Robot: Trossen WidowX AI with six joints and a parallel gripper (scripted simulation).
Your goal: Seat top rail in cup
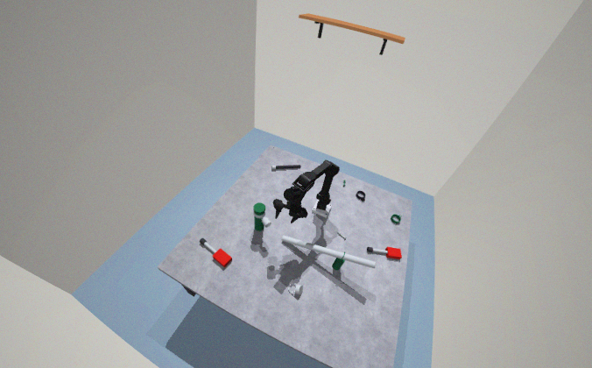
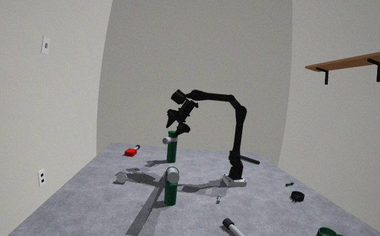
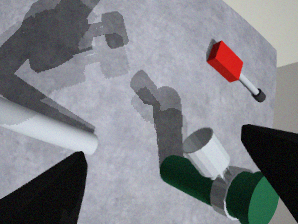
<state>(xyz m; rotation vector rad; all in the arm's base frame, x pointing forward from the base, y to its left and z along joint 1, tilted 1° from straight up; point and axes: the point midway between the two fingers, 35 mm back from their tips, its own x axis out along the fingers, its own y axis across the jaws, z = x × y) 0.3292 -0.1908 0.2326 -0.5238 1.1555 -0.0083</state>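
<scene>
My gripper tip is 100 mm to the left of the rail-end cup, 70 mm above it and 20 mm past it. Also, from my gripper tip: green post 360 mm to the left, 120 mm below, 60 mm ahead; then green bolt 640 mm behind, 350 mm to the left, 220 mm below; then white fitting 250 mm ahead, 210 mm below, 140 mm to the left.
</scene>
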